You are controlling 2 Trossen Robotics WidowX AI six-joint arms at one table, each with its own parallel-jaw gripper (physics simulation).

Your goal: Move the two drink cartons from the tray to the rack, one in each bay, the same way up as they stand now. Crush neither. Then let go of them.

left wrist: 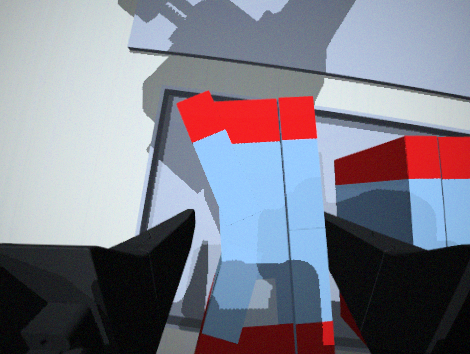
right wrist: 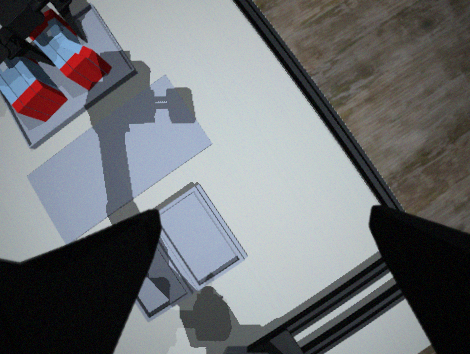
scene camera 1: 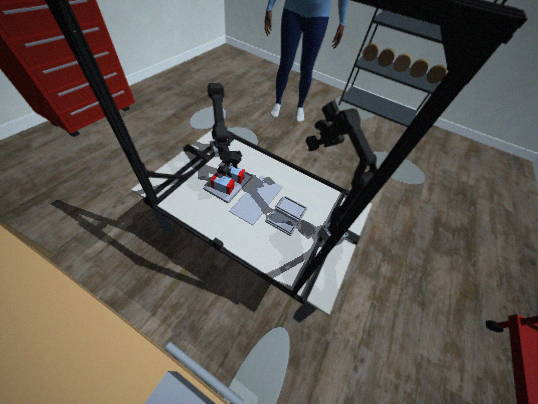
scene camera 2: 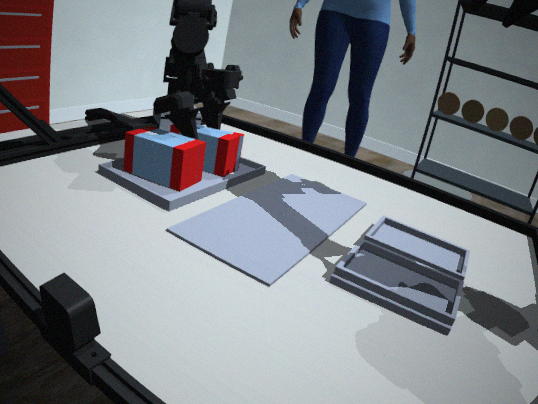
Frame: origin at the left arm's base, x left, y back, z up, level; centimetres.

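Seen in the pictures: left gripper, fingertip midpoint: (left wrist: 252,216) (right wrist: 69,51) (scene camera 1: 234,173) (scene camera 2: 206,144); right gripper, fingertip midpoint: (right wrist: 264,218) (scene camera 1: 316,148) (scene camera 2: 489,18).
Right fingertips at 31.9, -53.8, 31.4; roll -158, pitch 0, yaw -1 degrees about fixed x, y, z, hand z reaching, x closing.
Note:
A point is followed by its place in that frame, as x, y, z.
Two light-blue cartons with red ends lie on the grey tray (scene camera 1: 228,200) @[-10.0, -41.6, -5.3] (scene camera 2: 170,204) @[-10.6, -43.4, -4.5] (left wrist: 154,150) @[7.9, -25.6, -4.1] (right wrist: 60,127) @[-4.7, -39.6, -4.9]. My left gripper (scene camera 2: 203,126) (left wrist: 252,216) @[-0.5, -26.7, -1.0] (right wrist: 69,51) @[-0.5, -26.7, -1.0] is open, its fingers on either side of the farther carton (scene camera 1: 238,174) @[0.5, -31.1, 2.0] (scene camera 2: 211,145) @[-0.9, -30.5, 0.1] (left wrist: 255,190) @[0.6, -27.7, 1.8]; gaps show beside it in the left wrist view. That carton's left side looks bent inward there. The nearer carton (scene camera 1: 222,184) @[-10.7, -34.5, 1.4] (scene camera 2: 152,155) @[-11.8, -33.9, -0.5] (left wrist: 425,200) @[-5.7, -32.4, 1.8] (right wrist: 20,80) @[-7.7, -32.5, 1.8] lies beside it. The two-bay rack (scene camera 1: 279,226) @[8.6, -69.4, -3.8] (scene camera 2: 392,300) @[8.4, -69.6, -4.5] (right wrist: 224,222) @[26.7, -58.4, -4.6] has no carton in it. My right gripper (scene camera 1: 312,143) @[31.9, -53.8, 31.4] (right wrist: 264,218) @[31.9, -53.8, 31.4] is open and raised high beyond the rack.
A flat grey plate (scene camera 1: 250,206) (scene camera 2: 235,240) (left wrist: 400,45) (right wrist: 65,190) lies between tray and rack. A black frame edges the table, and a black block (scene camera 1: 217,243) @[-25.4, -67.3, -0.3] (scene camera 2: 70,310) @[-24.7, -68.6, -0.4] stands on its near rail. A person (scene camera 1: 302,45) (scene camera 2: 347,60) stands behind the table.

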